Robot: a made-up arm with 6 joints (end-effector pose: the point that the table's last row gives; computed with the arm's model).
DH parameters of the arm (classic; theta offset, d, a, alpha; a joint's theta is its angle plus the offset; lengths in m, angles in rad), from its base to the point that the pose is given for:
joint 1: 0 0.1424 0 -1.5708
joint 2: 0.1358 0 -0.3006 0
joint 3: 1.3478 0 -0.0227 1.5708
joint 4: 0 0.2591 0 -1.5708
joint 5: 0 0 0 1.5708
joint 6: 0 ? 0 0
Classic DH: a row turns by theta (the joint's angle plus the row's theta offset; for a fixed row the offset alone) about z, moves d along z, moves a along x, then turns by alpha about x.
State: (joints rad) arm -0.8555 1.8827 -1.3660 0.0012 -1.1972 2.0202
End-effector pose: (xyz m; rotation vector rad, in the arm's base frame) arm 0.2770 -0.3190 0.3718 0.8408 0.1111 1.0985
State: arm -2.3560 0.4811 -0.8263 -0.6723 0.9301 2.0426
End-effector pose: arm -0.0470 -0.0005 0.4245 1.6914 -1.1234 -0.9985
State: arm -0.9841 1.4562 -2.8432 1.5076 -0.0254 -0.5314
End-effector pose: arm 0.0069 -0.0134 0.7685 0.0930 0.0319 -0.0091
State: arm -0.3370 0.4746 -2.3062 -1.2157 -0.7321 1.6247
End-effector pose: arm -0.3517 0.1669 0.5913 -0.8514 -0.2985 -0.0533
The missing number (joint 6, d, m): 0.0658
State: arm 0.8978 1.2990 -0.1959 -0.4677 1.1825 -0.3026
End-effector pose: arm 0.0726 0.0470 0.1821 1.7727 -1.8631 0.7057
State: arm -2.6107 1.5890 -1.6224 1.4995 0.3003 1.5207
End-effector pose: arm -0.3033 -0.2006 0.4993 0.7100 -1.3221 0.5483
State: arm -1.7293 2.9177 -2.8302 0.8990 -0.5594 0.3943
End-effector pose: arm -0.1240 -0.6023 0.2132 1.2381 -0.2608 -0.7049
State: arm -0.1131 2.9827 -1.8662 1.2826 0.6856 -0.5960
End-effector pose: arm 0.4711 -0.0133 -0.1107 0.8563 2.6942 1.0350
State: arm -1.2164 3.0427 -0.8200 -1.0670 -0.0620 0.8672
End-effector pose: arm 0.0545 -0.1370 -0.1562 -1.3419 -2.3648 -0.5403
